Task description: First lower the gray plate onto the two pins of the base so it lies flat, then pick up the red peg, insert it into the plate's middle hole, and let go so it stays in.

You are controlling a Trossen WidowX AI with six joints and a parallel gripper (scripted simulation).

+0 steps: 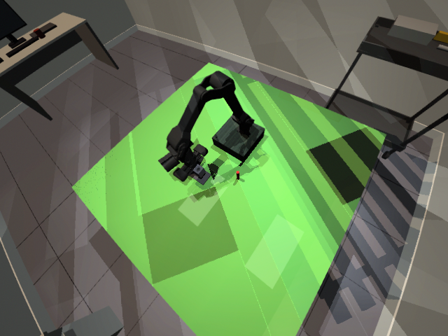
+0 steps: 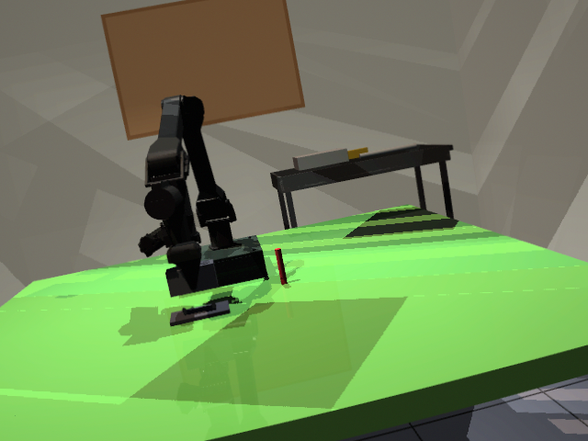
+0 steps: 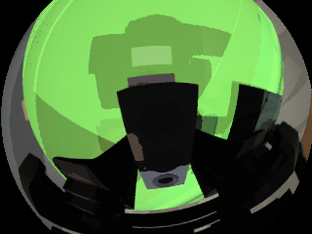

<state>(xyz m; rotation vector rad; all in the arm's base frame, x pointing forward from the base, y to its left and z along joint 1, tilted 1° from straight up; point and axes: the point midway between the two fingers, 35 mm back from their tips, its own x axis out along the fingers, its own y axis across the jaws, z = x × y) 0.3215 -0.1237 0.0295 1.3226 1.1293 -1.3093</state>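
Now: the red peg 7 cm behind my gripper tip, 20 cm to the left of it and 2 cm below it. From my gripper tip the other things lie so: gray plate (3 cm above).
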